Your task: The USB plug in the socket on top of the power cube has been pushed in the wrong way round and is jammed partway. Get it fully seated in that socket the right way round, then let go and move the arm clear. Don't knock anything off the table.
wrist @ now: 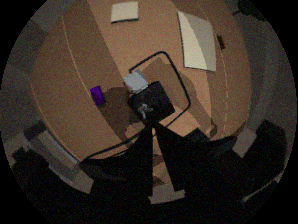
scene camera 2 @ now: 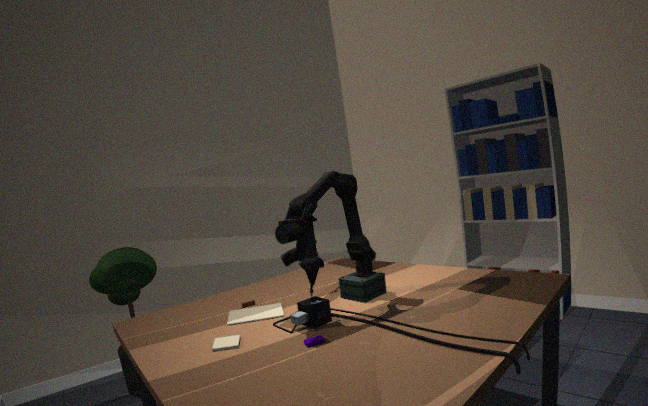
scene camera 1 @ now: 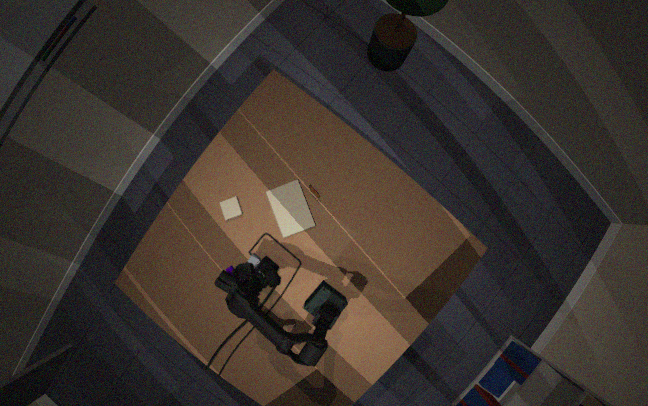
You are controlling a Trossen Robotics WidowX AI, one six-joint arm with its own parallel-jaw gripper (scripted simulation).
Scene:
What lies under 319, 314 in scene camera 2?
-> A black power cube.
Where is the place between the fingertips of the gripper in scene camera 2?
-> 312, 284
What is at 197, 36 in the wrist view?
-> A white sheet.

